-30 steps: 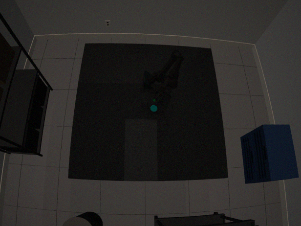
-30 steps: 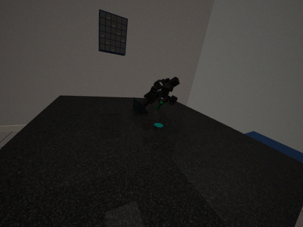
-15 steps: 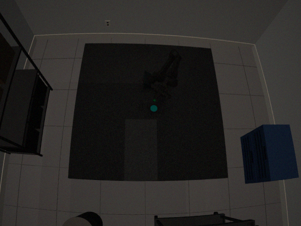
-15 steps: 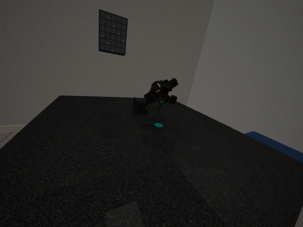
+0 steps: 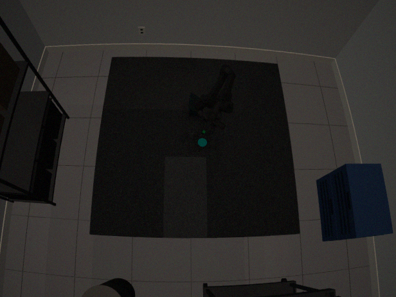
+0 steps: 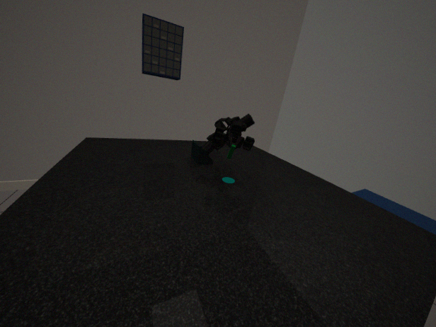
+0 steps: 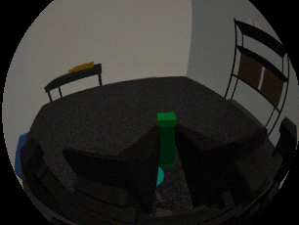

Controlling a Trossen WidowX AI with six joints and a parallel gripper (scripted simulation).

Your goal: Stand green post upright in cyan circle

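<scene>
The cyan circle is 150 mm below my gripper tip, 10 mm to the left of it and 10 mm ahead of it. Also, from my gripper tip: green post 20 mm below, 10 mm behind.
</scene>
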